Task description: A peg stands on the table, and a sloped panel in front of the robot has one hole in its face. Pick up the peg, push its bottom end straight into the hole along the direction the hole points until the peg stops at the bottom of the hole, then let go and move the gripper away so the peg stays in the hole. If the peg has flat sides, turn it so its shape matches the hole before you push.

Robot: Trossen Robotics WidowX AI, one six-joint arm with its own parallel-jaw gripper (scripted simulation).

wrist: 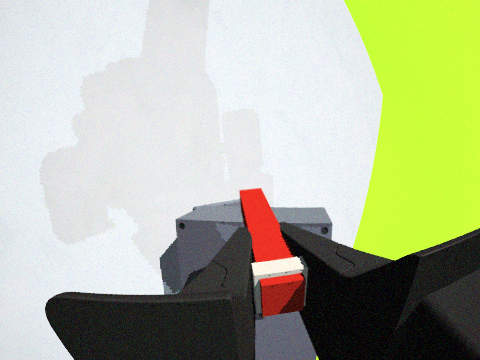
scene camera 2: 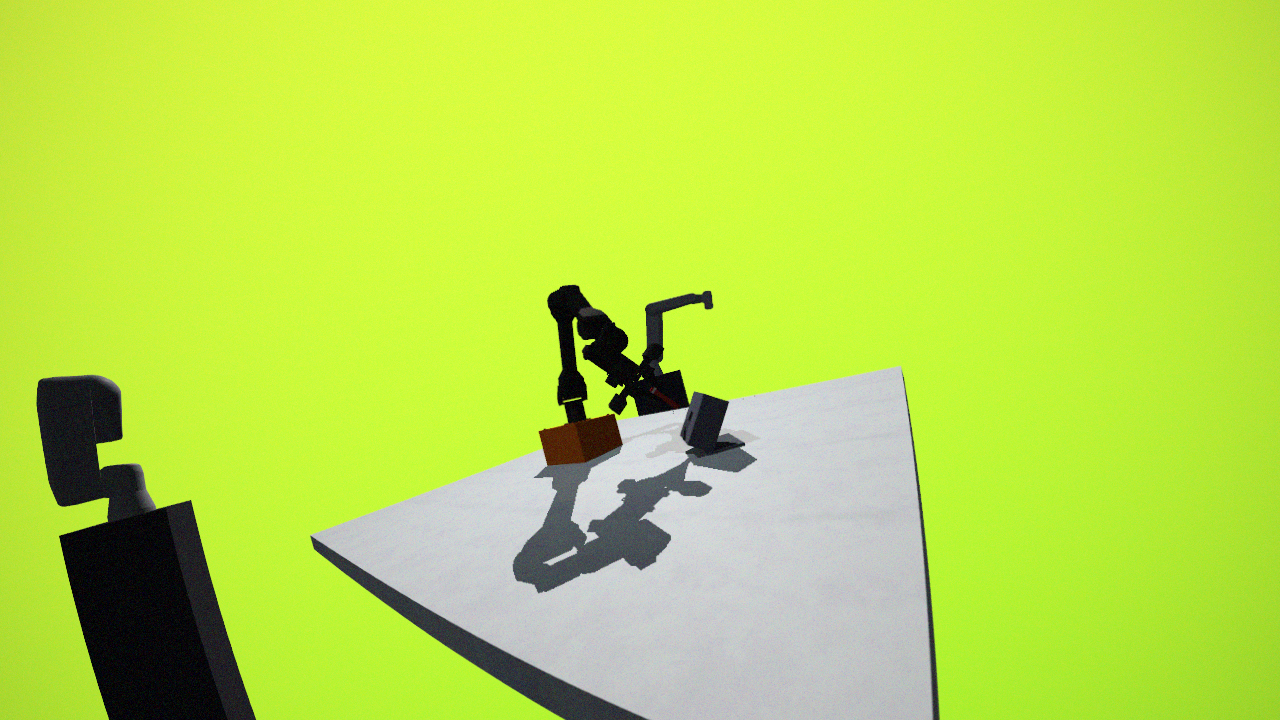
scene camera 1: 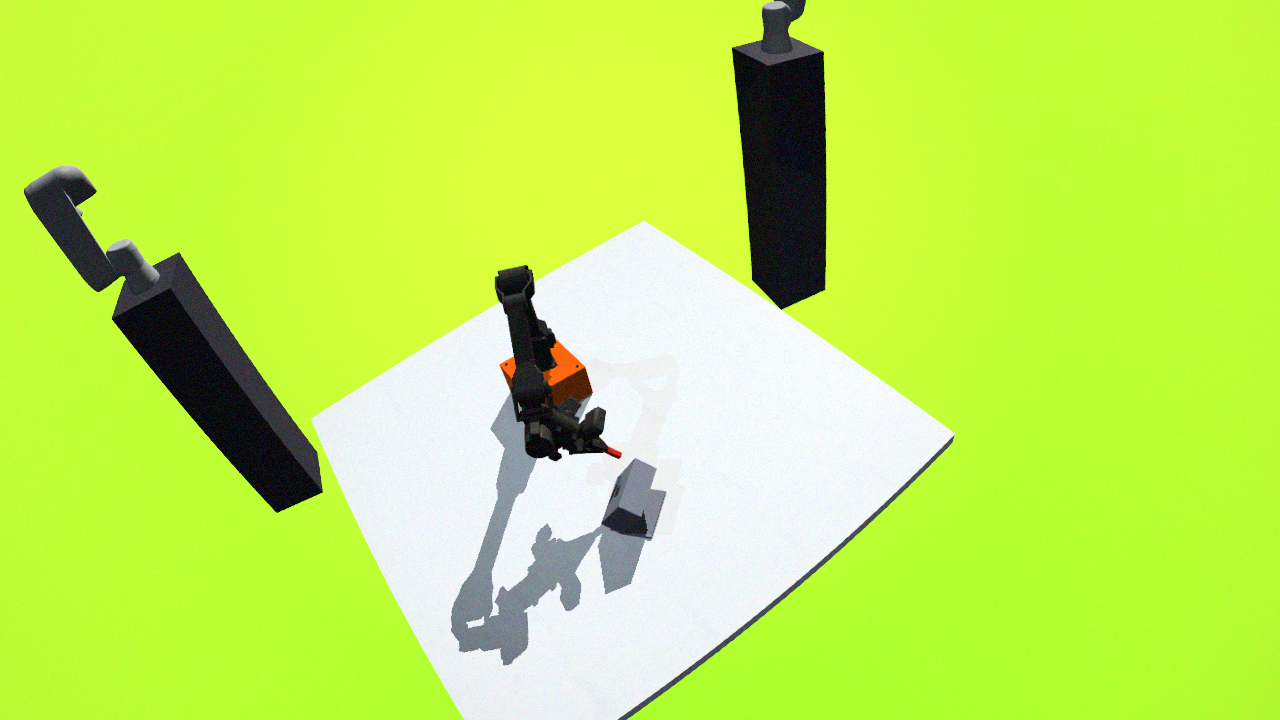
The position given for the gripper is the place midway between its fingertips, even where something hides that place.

Observation:
The gripper (scene camera 1: 605, 449) carries a peg (wrist: 280, 279). Further things: a panel (scene camera 1: 635, 482).
The gripper is seen too in the wrist view (wrist: 262, 235) and in scene camera 2 (scene camera 2: 664, 398). The panel is seen too in scene camera 2 (scene camera 2: 702, 432).

